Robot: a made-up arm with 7 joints.
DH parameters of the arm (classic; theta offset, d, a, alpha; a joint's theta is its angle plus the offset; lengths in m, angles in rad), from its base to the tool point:
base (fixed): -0.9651 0 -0.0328 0
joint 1: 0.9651 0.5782 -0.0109 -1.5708
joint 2: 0 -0.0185 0.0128 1.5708
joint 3: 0 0.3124 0.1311 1.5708
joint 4: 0 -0.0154 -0.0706 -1.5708
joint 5: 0 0.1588 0.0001 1.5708
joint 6: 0 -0.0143 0.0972 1.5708
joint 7: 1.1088 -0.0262 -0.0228 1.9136
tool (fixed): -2.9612 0.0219 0 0
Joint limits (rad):
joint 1: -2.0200..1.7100
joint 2: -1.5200..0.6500
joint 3: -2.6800..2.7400
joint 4: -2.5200..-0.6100
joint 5: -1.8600..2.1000
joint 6: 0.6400..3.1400
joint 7: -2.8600..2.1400
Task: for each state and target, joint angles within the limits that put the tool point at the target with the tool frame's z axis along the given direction. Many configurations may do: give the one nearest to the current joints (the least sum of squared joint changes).
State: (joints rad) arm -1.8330 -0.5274 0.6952 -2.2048 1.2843 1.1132 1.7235
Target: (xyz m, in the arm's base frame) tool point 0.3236 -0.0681 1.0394 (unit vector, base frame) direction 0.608 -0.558 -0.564
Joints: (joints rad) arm -1.6416 -0.2569 0.9766 -1.4714 1.6422 1.0157 1.3810
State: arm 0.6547 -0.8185 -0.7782 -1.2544 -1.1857 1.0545 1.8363
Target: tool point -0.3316 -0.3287 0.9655 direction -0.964 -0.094 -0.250
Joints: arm 0.2473 -1.0274 -0.9662 -0.6788 -0.7408 0.6400 2.1400
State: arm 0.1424 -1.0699 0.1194 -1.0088 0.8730 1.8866 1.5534
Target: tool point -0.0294 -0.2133 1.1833 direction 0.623 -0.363 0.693
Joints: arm 0.9913 -0.8302 -0.3491 -1.0617 0.8388 1.6195 0.8041
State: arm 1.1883 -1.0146 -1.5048 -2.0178 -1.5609 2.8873 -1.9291
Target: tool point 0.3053 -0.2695 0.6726 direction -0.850 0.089 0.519
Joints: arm 1.4145 -0.9908 -1.9510 -2.3173 -1.1140 2.0773 -2.2503
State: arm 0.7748 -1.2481 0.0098 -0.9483 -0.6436 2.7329 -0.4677
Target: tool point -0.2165 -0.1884 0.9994 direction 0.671 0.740 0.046
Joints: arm 0.6643 -1.0735 -0.6089 -0.8606 -1.3121 2.9637 -0.9581
